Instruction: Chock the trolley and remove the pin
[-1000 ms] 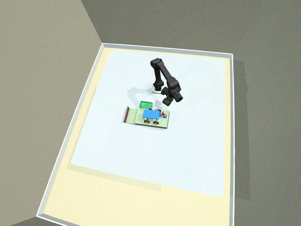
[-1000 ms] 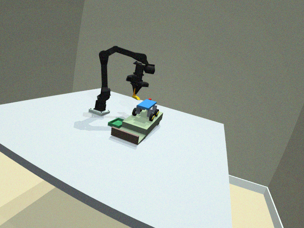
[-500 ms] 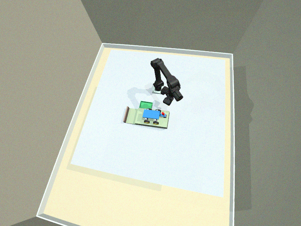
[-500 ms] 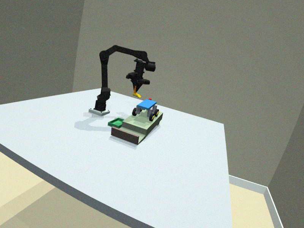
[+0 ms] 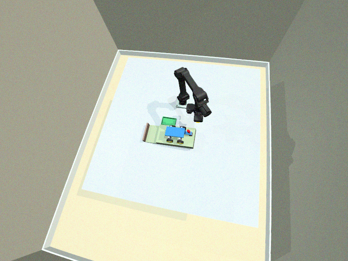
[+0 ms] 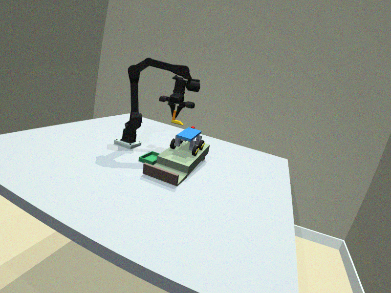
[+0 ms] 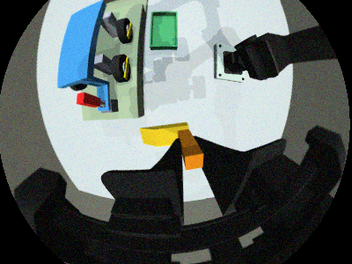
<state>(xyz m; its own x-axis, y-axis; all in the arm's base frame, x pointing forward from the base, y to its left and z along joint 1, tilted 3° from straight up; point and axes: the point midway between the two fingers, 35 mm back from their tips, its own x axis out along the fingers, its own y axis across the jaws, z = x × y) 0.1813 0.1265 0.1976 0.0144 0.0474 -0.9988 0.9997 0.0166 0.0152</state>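
My gripper tip is now 2 cm short of the yellow chock and 1 cm above it. From my gripper tip the other things lie so: blue-topped trolley 15 cm to the right, 14 cm ahead, 6 cm below; then red-headed stop pin 13 cm ahead, 6 cm to the right, 5 cm below; then green ramp 16 cm to the right, 14 cm ahead, 13 cm below.
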